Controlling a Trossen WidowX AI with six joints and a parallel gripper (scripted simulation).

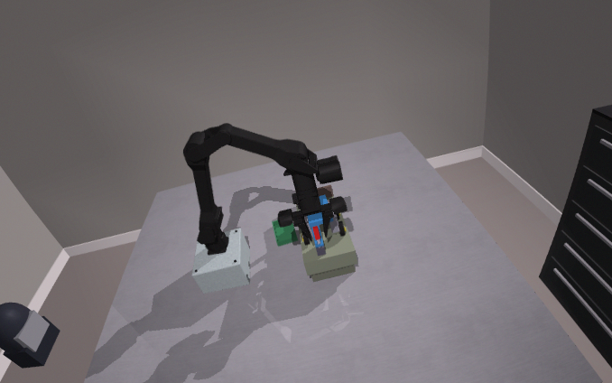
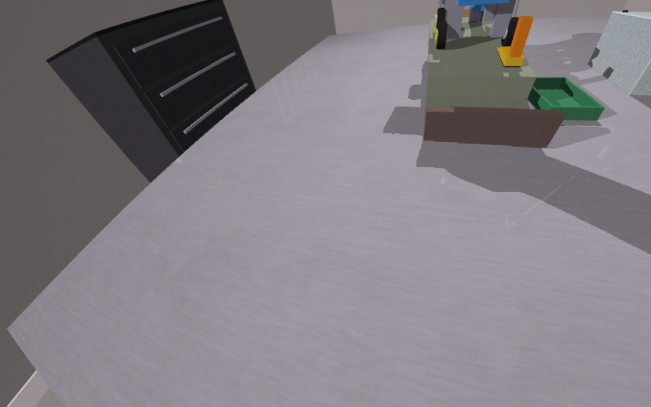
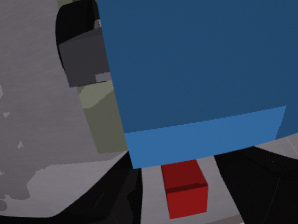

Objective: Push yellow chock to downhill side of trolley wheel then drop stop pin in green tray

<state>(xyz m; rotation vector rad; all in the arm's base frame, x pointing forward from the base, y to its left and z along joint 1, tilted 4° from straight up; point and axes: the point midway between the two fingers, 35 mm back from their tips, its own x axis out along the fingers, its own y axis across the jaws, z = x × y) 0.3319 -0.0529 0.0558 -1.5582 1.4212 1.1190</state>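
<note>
Now: the trolley 10 mm ahead of my gripper tip, 100 mm to the left of it and 20 mm below it. The rest, counted from my gripper tip: ramp 10 mm ahead, 110 mm to the left, 80 mm below; red-headed stop pin right at my gripper tip; green tray 140 mm behind, 200 mm to the left, 140 mm below.
</note>
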